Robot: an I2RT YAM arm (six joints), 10 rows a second.
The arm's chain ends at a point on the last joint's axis. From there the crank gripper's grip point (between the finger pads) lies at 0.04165 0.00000 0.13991 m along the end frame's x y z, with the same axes.
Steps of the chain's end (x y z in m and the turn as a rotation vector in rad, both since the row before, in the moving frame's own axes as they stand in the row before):
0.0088, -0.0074, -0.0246, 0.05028, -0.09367, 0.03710
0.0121, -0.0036, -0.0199, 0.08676, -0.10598, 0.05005
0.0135, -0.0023, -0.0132, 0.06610, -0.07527, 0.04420
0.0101, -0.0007, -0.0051, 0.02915, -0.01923, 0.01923
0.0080, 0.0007, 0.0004, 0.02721, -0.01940, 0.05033
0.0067, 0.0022, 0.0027, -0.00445, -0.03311, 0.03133
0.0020, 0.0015, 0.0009, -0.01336, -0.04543, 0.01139
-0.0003, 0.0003, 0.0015, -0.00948, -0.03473, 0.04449
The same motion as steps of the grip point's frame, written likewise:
-0.0044, -0.0132, -0.0215, 0.05028, -0.09367, 0.03710
-0.0027, -0.0142, -0.0167, 0.08676, -0.10598, 0.05005
0.0030, -0.0100, -0.0107, 0.06610, -0.07527, 0.04420
0.0074, -0.0040, -0.0044, 0.02915, -0.01923, 0.01923
0.0053, -0.0011, 0.0012, 0.02721, -0.01940, 0.05033
0.0020, 0.0041, 0.0040, -0.00445, -0.03311, 0.03133
-0.0044, 0.0038, 0.0026, -0.01336, -0.04543, 0.01139
-0.0053, 0.0034, 0.0028, -0.00948, -0.03473, 0.04449

